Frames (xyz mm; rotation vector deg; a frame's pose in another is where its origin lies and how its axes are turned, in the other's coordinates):
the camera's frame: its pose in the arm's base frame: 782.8 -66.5 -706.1 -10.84 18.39 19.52
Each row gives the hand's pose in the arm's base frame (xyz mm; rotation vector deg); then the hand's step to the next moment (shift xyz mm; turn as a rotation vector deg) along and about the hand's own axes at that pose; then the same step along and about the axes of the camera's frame.
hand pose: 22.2 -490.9 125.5 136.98 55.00 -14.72
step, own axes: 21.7 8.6 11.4 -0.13 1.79 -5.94
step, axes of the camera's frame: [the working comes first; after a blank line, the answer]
step, axes of the arm's base frame: 22.0 1.2 -13.8 0.98 2.14 5.74

24.6 -5.0 -6.5 -0.43 0.90 6.12
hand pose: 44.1 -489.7 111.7 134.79 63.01 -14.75
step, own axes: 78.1 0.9 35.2 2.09 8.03 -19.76
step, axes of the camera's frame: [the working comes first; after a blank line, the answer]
step, axes of the arm's base frame: 53.2 32.0 -59.0 6.49 7.67 18.93

77.0 18.2 -32.8 1.65 2.37 21.24
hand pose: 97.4 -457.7 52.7 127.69 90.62 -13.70
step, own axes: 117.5 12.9 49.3 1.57 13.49 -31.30
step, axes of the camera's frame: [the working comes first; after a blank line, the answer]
step, axes of the arm's base frame: 57.1 77.8 -84.2 10.40 10.43 30.78

102.6 62.5 -44.4 1.95 2.02 34.00
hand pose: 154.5 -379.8 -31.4 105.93 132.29 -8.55
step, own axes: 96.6 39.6 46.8 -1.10 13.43 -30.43
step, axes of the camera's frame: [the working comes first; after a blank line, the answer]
step, axes of the arm's base frame: 21.8 92.3 -64.0 10.97 7.70 30.46

68.6 85.8 -31.9 1.75 -0.67 33.23
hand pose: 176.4 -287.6 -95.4 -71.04 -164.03 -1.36
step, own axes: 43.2 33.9 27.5 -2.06 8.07 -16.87
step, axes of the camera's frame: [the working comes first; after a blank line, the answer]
step, axes of the arm's base frame: -5.2 55.3 -26.2 7.53 3.64 16.85

20.6 56.4 -12.9 2.09 -1.47 18.64
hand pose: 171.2 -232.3 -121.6 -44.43 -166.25 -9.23
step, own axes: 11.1 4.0 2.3 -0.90 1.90 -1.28
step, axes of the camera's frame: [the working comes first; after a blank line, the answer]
step, axes of the arm's base frame: -7.8 9.2 -0.3 1.86 1.02 1.25

-4.1 11.3 -0.2 1.54 0.13 1.92
